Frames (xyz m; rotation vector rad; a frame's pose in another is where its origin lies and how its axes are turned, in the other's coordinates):
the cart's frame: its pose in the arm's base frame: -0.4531 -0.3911 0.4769 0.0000 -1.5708 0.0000
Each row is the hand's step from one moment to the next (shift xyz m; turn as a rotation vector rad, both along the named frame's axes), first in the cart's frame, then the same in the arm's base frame.
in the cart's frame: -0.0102 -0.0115 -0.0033 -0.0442 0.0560 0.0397
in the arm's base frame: 0.0033 -0.0115 -0.0102 -0.0397 0.0560 -0.0442
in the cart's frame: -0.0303 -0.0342 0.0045 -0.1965 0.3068 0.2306
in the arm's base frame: -0.0045 -0.0342 -0.0303 -0.2306 0.3068 -0.1965
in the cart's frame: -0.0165 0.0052 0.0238 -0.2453 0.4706 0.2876
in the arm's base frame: -0.0238 0.0052 -0.0165 -0.2876 0.4706 -0.2453
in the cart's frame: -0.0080 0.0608 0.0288 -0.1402 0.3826 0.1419
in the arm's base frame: -0.0288 0.0608 -0.0080 -0.1419 0.3826 -0.1402
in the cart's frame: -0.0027 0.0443 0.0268 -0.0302 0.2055 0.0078
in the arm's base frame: -0.0268 0.0443 -0.0027 -0.0078 0.2055 -0.0302
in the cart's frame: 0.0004 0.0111 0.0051 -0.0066 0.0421 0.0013
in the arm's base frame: -0.0051 0.0111 0.0004 -0.0013 0.0421 -0.0066
